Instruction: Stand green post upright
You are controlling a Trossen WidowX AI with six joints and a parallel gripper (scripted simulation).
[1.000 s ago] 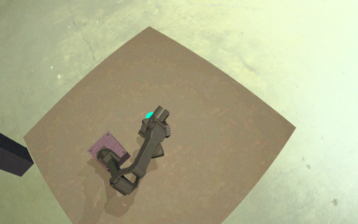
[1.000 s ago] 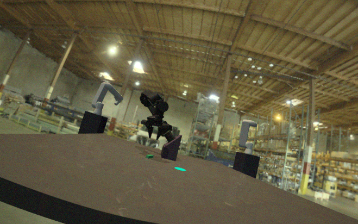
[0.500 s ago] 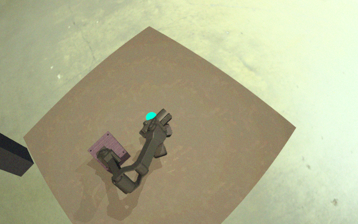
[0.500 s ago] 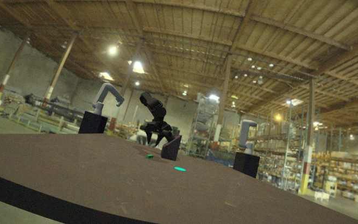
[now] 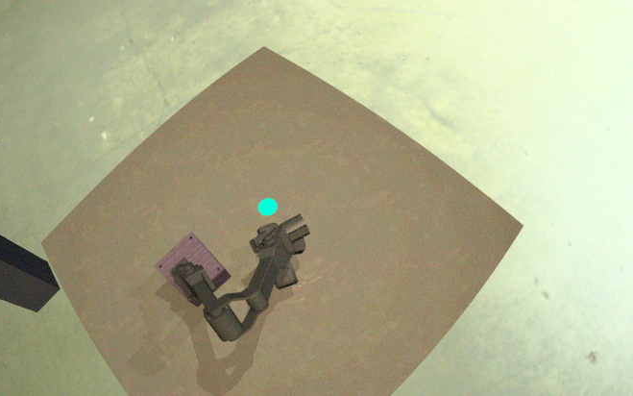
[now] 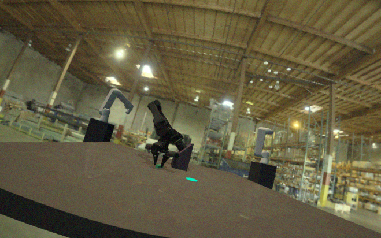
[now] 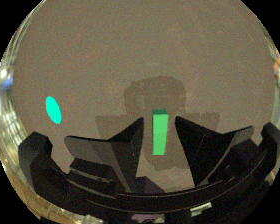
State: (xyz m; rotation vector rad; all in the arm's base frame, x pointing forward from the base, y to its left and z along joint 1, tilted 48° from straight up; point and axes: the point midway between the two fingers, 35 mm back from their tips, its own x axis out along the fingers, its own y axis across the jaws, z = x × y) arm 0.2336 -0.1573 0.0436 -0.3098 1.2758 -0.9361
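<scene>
Right now the cyan circle is 180 mm to the left of my gripper tip, 100 mm ahead of it and 10 mm below it. Also, from my gripper tip: green post: 20 mm behind, 10 mm to the left.
</scene>
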